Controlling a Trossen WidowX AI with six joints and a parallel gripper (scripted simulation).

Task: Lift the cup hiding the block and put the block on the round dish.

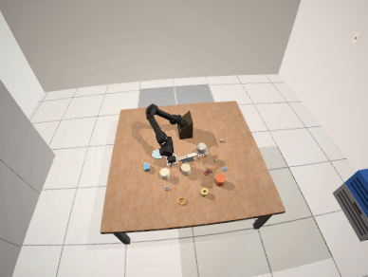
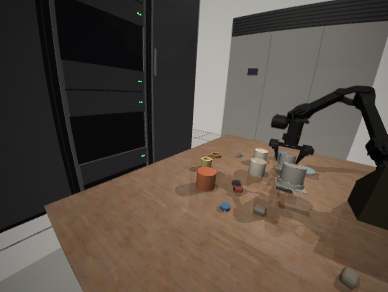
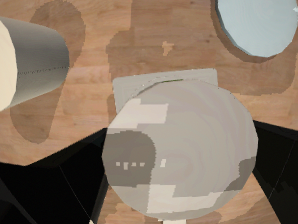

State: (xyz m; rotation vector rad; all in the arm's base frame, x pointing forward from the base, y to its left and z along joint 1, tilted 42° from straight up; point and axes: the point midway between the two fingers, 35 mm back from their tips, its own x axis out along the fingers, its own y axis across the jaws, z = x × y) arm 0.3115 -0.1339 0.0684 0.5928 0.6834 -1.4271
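Now: gripper tip 10 cm to the left of the round pale blue dish, 10 cm past it and 5 cm above it. The rest, counted from my gripper tip: grey block: 1 cm to the left, 1 cm below; blue block: 20 cm to the right, 4 cm ahead, 3 cm below; grey cup: 2 cm to the right, 1 cm above.
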